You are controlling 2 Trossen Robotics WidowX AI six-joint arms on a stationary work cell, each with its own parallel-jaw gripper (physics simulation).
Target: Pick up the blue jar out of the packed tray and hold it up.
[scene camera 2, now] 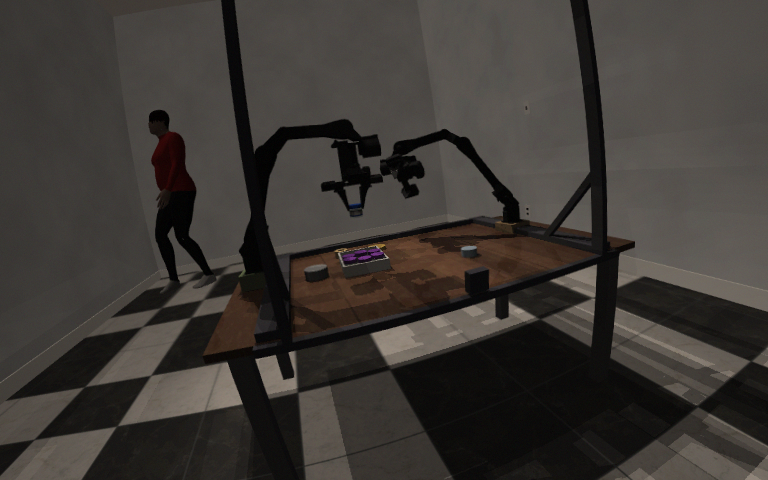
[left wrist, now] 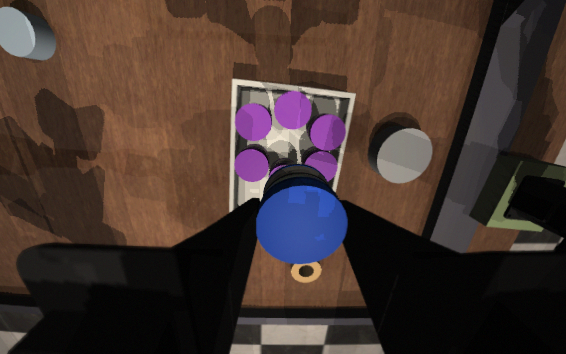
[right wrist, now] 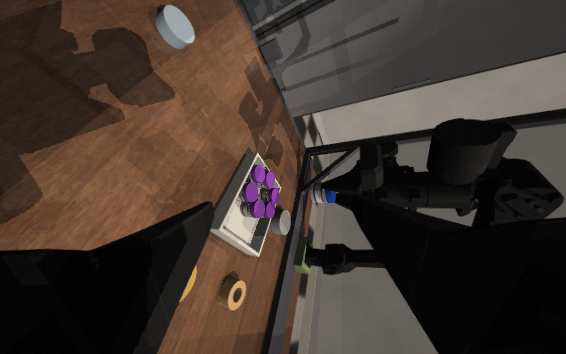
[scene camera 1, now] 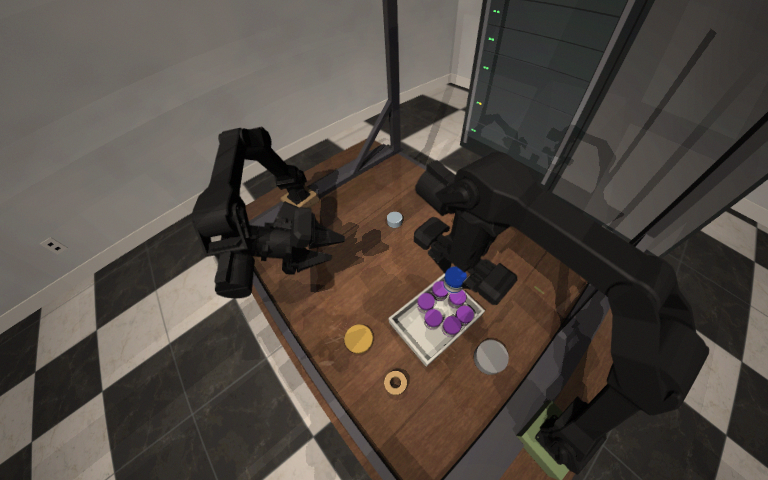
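Where they show: left gripper, fingertip midpoint: (scene camera 2: 355, 210) (left wrist: 298, 207) (right wrist: 324, 191) (scene camera 1: 455, 279); right gripper, fingertip midpoint: (scene camera 2: 400, 188) (right wrist: 283, 204) (scene camera 1: 337, 248); left arm's base, origin of the base link: (scene camera 2: 256, 270) (left wrist: 532, 199) (right wrist: 308, 256) (scene camera 1: 556, 438); right arm's base, origin of the base link: (scene camera 2: 512, 221) (scene camera 1: 298, 195).
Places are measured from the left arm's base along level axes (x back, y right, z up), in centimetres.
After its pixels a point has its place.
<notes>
The blue-lidded jar (scene camera 1: 454, 277) {x -35.1, y 1.7, z 15.5 cm} (scene camera 2: 355, 210) {x -34.9, y 4.2, z 13.9 cm} (left wrist: 301, 224) {x -35.2, y 2.4, z 15.5 cm} (right wrist: 325, 194) {x -36.6, y 0.6, z 14.5 cm} is upright between the fingers of my left gripper (scene camera 2: 355, 204) {x -35.2, y 2.3, z 13.8 cm} (left wrist: 298, 207) {x -35.2, y 2.3, z 13.8 cm}, which is shut on it and holds it well above the tray. The white tray (scene camera 1: 408, 345) {x -34.0, y -10.3, z -3.9 cm} (scene camera 2: 365, 270) {x -34.5, y 9.5, z -3.9 cm} (left wrist: 233, 145) {x -41.8, y 1.8, z -1.5 cm} (right wrist: 235, 245) {x -33.9, y -10.2, z -3.9 cm} stands on the table with several purple-lidded jars (scene camera 1: 433, 318) (scene camera 2: 364, 258) (left wrist: 253, 122) (right wrist: 250, 192) in it; the held jar hides part of it in the left wrist view. My right gripper (scene camera 1: 338, 249) {x -54.0, y -13.0, z 17.3 cm} (right wrist: 283, 204) {x -54.0, y -13.0, z 17.3 cm} is open and empty, above the table at the left of scene camera 1.
A grey disc (scene camera 1: 491, 356) {x -19.6, y 2.7, z -2.0 cm} (scene camera 2: 316, 272) {x -19.8, y 6.7, z -2.5 cm} (left wrist: 404, 155) {x -19.7, y 3.2, z -2.0 cm} stands beside the tray. A yellow disc (scene camera 1: 358, 339) {x -42.6, y -19.1, z -3.8 cm} and a tan ring (scene camera 1: 387, 389) {x -29.0, y -20.3, z -2.5 cm} (left wrist: 295, 271) {x -30.9, y -18.2, z -2.5 cm} lie on its other sides. A pale blue cylinder (scene camera 1: 394, 219) {x -66.9, y 10.9, z -2.6 cm} (scene camera 2: 468, 251) {x -66.4, y 13.8, z -3.0 cm} (right wrist: 175, 27) {x -67.5, y 10.2, z -2.6 cm} stands farther off. Dark frame posts (scene camera 1: 390, 73) {x -97.6, y 34.5, z 28.4 cm} rise at the table's edges.
</notes>
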